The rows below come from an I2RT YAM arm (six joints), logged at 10 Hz.
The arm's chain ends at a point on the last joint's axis. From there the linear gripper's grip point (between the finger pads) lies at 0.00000 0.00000 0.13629 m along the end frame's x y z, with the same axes.
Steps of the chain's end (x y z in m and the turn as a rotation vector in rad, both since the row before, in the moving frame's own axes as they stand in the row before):
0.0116, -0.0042, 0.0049, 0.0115, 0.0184, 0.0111
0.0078, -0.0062, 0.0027, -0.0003, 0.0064, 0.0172
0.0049, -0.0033, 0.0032, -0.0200, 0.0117, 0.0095
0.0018, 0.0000, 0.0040, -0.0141, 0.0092, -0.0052
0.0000, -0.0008, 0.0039, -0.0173, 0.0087, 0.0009
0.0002, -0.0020, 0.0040, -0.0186, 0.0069, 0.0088
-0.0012, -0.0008, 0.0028, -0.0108, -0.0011, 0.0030
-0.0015, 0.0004, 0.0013, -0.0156, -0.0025, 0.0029
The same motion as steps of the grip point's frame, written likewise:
0.0141, -0.0058, 0.0049, 0.0115, 0.0184, 0.0111
0.0087, -0.0062, 0.0027, -0.0003, 0.0064, 0.0172
0.0065, -0.0006, 0.0032, -0.0200, 0.0117, 0.0095
0.0031, 0.0019, 0.0040, -0.0141, 0.0092, -0.0052
0.0012, 0.0016, 0.0039, -0.0173, 0.0087, 0.0009
0.0011, 0.0005, 0.0040, -0.0186, 0.0069, 0.0088
-0.0014, 0.0007, 0.0028, -0.0108, -0.0011, 0.0030
-0.0018, 0.0025, 0.0013, -0.0156, -0.0025, 0.0029

